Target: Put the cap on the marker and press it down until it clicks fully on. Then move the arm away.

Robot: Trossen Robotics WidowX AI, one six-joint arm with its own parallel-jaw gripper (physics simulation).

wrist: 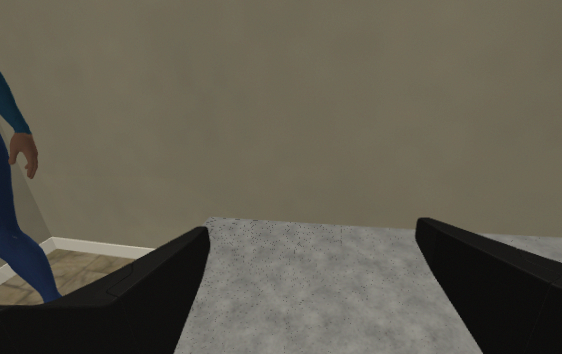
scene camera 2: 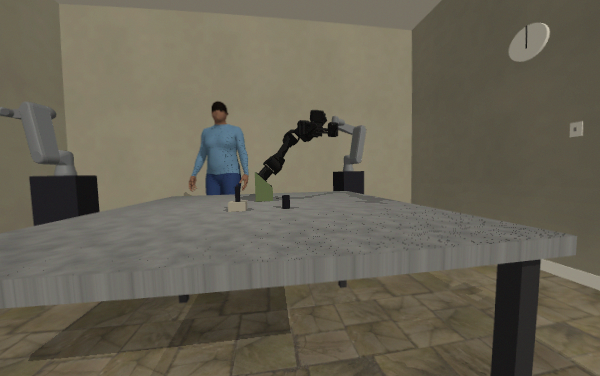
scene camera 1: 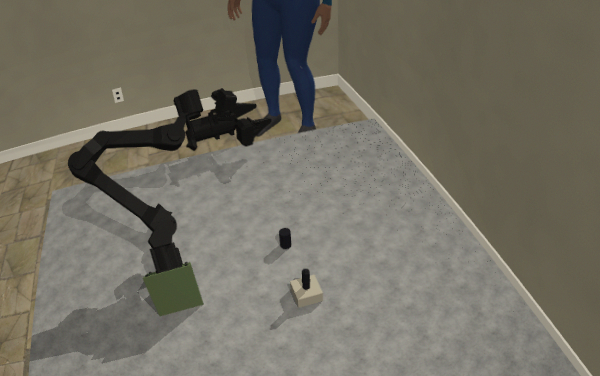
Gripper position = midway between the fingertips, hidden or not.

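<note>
What I can see is my gripper (scene camera 1: 263, 112). The wrist view shows me the gripper (wrist: 311, 232) as well, and scene camera 2 gives me another look at my gripper (scene camera 2: 327, 125).
</note>
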